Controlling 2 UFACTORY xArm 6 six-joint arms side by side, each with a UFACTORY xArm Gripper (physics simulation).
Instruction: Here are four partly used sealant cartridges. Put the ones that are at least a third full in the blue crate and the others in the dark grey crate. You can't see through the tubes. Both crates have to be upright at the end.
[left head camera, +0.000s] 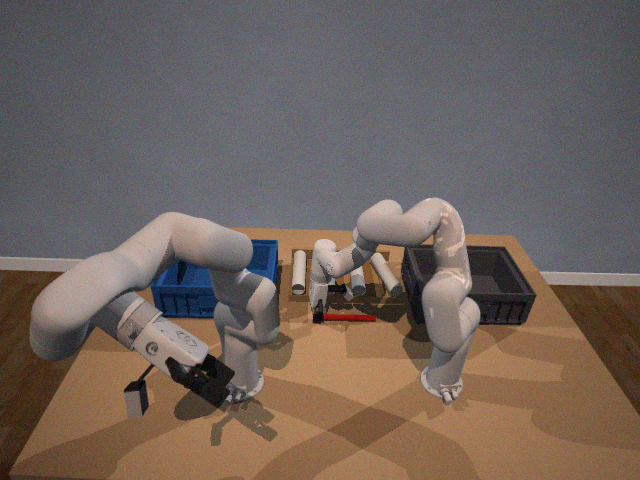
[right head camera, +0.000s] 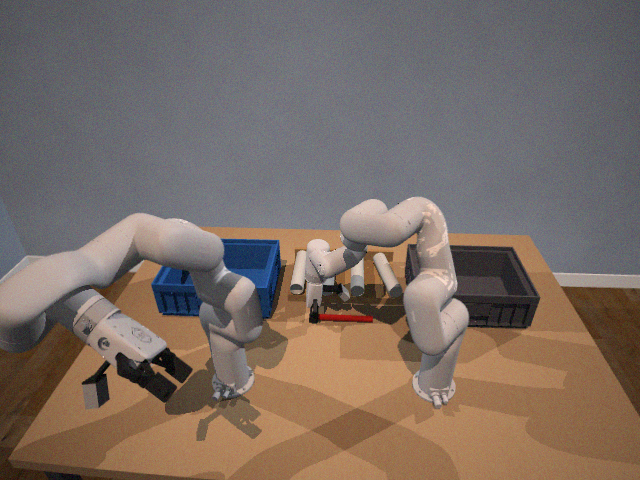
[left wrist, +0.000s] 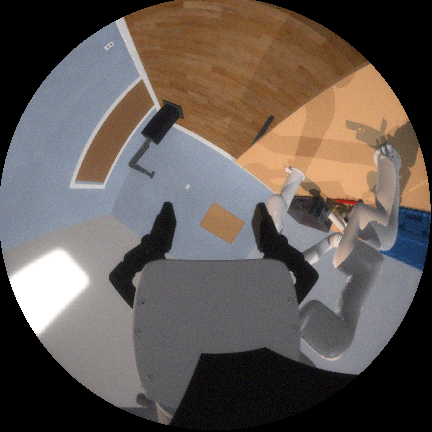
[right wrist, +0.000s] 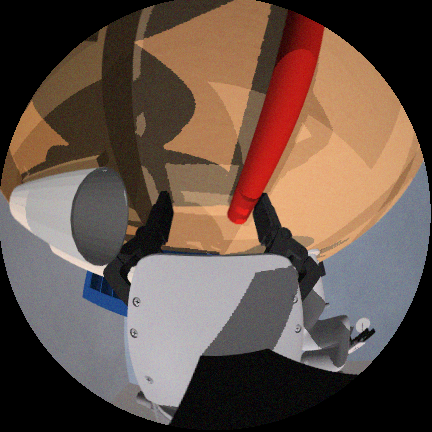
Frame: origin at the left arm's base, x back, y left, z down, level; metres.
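Seen in the pictures: left gripper, fingertip midpoint: (left head camera: 227, 389) (right head camera: 180, 385) (left wrist: 213, 211); right gripper, fingertip midpoint: (left head camera: 315, 313) (right head camera: 313, 313) (right wrist: 213, 201); left arm's base, origin of the base link: (left head camera: 242, 383) (right head camera: 233, 380) (left wrist: 386, 159); right arm's base, origin of the base link: (left head camera: 441, 382) (right head camera: 433, 385) (left wrist: 296, 173).
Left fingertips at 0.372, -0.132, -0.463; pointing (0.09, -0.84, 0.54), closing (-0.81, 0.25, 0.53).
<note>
Offsets run from my left fingertips to a thing's top centre, as dx, dy, dz. "spot": to the spot under its first point.
The blue crate @(-0.755, +0.343, +0.316) (left head camera: 187, 304) (right head camera: 178, 303) stands upright at the left, the dark grey crate @(-0.924, -0.536, +0.316) (left head camera: 498, 308) (right head camera: 504, 312) upright at the right. Between them lie white opaque cartridges: the left one @(-0.884, +0.078, +0.378) (left head camera: 298, 272) (right head camera: 298, 272), a middle one @(-0.927, -0.138, +0.378) (left head camera: 357, 283) (right head camera: 357, 281) and the right one @(-0.942, -0.247, +0.373) (left head camera: 386, 273) (right head camera: 387, 274). Another is mostly hidden behind my right wrist. A red rod @(-0.712, -0.123, +0.441) (left head camera: 348, 317) (right head camera: 345, 318) (right wrist: 285, 110) lies in front of them. My right gripper (left head camera: 318, 316) (right head camera: 314, 314) (right wrist: 213, 201) is open at the rod's left end. My left gripper (right head camera: 174, 381) (left wrist: 213, 211) is open and empty, held at front left.
A cartridge's open dark end @(spot: -0.809, -0.028, +0.414) (right wrist: 100, 216) faces my right gripper in the right wrist view, beside one finger. The right forearm hangs over the cartridge row. The left forearm partly covers the blue crate. The table's front left corner @(spot: +0.010, +0.557, +0.463) (right head camera: 25, 457) lies below the left arm.
</note>
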